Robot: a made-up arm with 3 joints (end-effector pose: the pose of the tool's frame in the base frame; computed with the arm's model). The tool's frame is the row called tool. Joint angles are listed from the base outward.
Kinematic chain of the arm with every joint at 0, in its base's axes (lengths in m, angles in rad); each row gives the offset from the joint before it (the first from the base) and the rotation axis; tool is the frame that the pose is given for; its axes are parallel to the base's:
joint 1: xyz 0 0 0.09 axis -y
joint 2: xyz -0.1 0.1 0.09 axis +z
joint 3: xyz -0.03 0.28 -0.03 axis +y
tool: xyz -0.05 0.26 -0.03
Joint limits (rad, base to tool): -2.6..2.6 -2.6..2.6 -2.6..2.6
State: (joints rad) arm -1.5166 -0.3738 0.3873
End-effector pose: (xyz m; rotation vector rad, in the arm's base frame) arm 0.0519 0.6347 0.0772 -0.2334 1.8786 -0.3684
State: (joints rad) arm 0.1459 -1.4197 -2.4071
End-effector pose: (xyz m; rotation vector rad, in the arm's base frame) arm 0.4262 0.1544 0.2019 -1.6306 -2.0075 -0.7681
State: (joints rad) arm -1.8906 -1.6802 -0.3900
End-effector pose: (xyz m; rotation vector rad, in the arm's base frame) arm -0.1270 0.1055 -0.3355 -1.6452 1.1062 -0.7555
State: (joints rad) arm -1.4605 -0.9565 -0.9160
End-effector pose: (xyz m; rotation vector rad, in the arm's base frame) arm 0.0373 0.4412 -0.2280 -0.8977 0.5019 -0.3612
